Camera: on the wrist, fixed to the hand. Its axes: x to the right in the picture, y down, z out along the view.
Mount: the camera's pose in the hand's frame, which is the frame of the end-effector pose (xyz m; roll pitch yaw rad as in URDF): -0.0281 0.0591 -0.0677 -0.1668 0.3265 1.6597
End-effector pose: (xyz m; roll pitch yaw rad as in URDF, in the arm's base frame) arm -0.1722 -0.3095 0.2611 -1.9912 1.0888 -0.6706
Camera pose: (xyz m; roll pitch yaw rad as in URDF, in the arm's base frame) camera -0.2541 -0.3542 0.2738 1.7085 0.2672 -3.0329
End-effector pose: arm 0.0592 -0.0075 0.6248 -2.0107 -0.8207 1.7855
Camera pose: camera 0.1439 0.0098 0.5874 -2.3690 0.5828 0.8086
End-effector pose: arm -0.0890 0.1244 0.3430 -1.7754 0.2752 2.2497
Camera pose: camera -0.0036 0.1432 0.3082 2.3374 0.9330 0.1229
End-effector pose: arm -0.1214 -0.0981 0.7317 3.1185 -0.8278 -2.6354
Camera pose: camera -0.0882 -0.0139 0.7577 -2.4667 -0.1705 1.7580
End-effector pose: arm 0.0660 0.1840 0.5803 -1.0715 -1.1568 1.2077
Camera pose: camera 0.1185 0.2345 0.5207 -1.6882 0.4915 1.4019
